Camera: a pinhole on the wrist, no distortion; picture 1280 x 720 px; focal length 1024.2 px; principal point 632.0 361.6 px. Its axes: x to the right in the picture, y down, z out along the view. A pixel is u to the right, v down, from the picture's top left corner.
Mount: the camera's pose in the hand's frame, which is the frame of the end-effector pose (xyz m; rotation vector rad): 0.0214 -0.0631 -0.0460 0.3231 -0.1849 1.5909
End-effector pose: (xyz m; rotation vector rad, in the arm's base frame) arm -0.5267 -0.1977 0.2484 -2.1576 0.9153 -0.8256
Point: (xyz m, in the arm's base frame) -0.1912 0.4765 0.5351
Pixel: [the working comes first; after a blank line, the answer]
In the camera's frame: -0.5004 0.3308 0.4937

outside the picture
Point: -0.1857 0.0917 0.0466
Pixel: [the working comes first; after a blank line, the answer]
In the camera's frame: 0.0970 0.1581 0.4925

834 690
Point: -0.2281 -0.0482 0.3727
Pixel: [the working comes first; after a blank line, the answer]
In the camera's frame: -0.1362 -0.0353 0.3029

171 242
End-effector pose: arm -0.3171 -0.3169 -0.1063 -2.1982 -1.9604 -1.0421
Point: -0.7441 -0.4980 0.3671
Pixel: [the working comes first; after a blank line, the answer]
In the camera's frame: -0.2714 -0.0946 -0.5313

behind the camera
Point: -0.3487 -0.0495 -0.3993
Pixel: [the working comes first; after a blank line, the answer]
In the camera's frame: -0.0162 -0.0354 0.4048

591 272
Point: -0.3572 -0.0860 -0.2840
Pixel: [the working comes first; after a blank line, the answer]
In the camera's frame: -0.0068 -0.0699 0.2889

608 114
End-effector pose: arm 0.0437 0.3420 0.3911 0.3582 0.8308 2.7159
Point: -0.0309 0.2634 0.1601
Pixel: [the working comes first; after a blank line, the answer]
In the camera's frame: -0.0574 -0.0032 -0.1951

behind the camera
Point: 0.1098 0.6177 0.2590
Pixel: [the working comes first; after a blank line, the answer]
In the camera's frame: -0.2001 0.0315 0.1703

outside the picture
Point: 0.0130 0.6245 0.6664
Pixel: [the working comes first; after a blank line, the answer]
In the camera's frame: 0.1262 -0.1105 0.3909

963 72
